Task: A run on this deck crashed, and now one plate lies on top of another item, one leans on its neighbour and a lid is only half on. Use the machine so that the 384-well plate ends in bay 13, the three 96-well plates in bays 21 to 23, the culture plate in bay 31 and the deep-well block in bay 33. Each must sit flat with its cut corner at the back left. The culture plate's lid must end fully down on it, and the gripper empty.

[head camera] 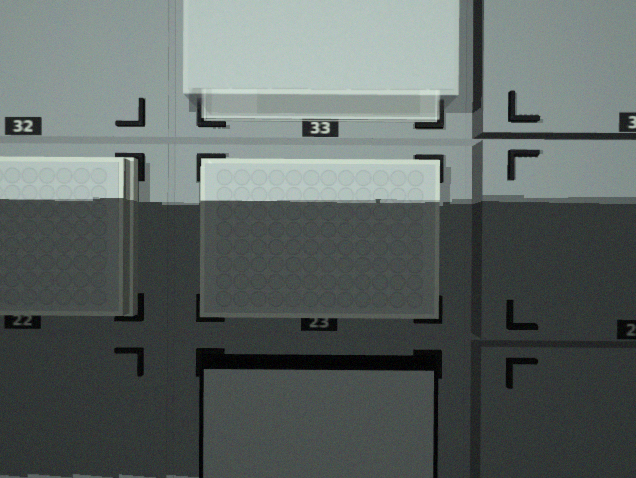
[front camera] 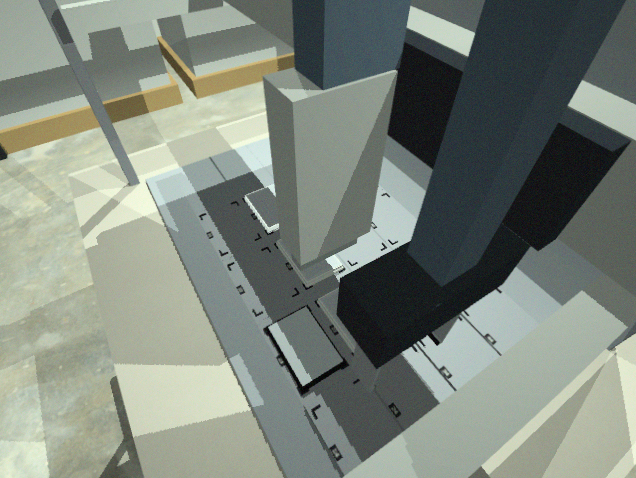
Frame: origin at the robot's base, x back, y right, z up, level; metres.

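Seen in the pictures: robot's base at its link origin: point(front camera: 201, 216).
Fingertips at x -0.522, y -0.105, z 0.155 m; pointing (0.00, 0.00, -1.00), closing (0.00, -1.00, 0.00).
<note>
Offsets run from my fingertips to a thing's middle.
My gripper point(front camera: 407, 363) is open, with no item seen between its jaws. It hangs above the deck behind and to the right of bay 23. A dark-sided plate with a grey top {dx +0.130, dy +0.062, dz -0.147 m} point(front camera: 308, 346) point(head camera: 318, 421) stands in bay 13. A 96-well plate {dx +0.130, dy -0.045, dz -0.147 m} point(head camera: 318, 246) lies flat in bay 23; its edge shows in the front view. Another {dx +0.294, dy -0.045, dz -0.147 m} point(front camera: 314, 273) point(head camera: 56, 236) is in bay 22, partly out of the head view. A pale plate {dx +0.458, dy -0.045, dz -0.147 m} point(front camera: 263, 208) is at bay 21. A tall white block {dx +0.130, dy -0.152, dz -0.134 m} point(head camera: 318, 46) stands in bay 33, its back cut off. The culture plate and cut corners cannot be made out.
The parked pipetting stage point(front camera: 334, 169) blocks the front view of the deck's back left. The gripper's black body point(front camera: 437, 303) and blue column point(front camera: 483, 138) hide bay 33 there. A pale wall point(front camera: 493, 380) edges the near right side.
</note>
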